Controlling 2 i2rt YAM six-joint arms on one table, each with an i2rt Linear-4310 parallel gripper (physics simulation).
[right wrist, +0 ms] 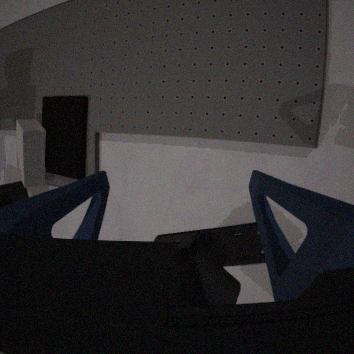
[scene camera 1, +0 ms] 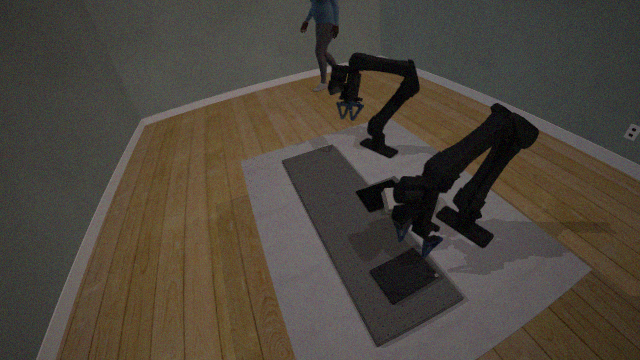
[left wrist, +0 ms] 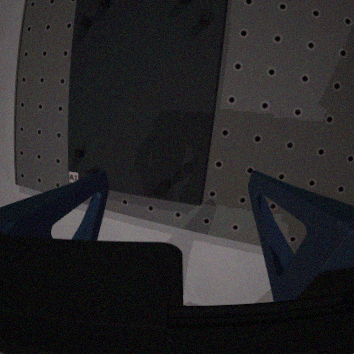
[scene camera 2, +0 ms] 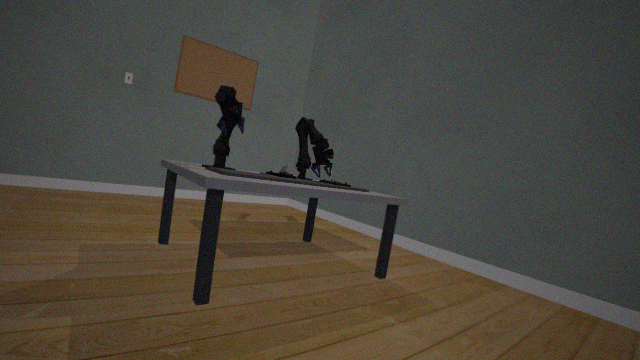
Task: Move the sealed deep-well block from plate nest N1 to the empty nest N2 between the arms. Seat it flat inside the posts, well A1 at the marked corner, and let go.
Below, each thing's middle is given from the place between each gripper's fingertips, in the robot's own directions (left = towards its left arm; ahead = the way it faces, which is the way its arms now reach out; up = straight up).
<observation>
Now: left hand 10 cm past the pale block [right wrist: 30, 135], 20 cm to the left of it and 1 cm above it.
My right hand is 20 mm past the pale block, 390 mm to the right of it and 160 mm above it.
</observation>
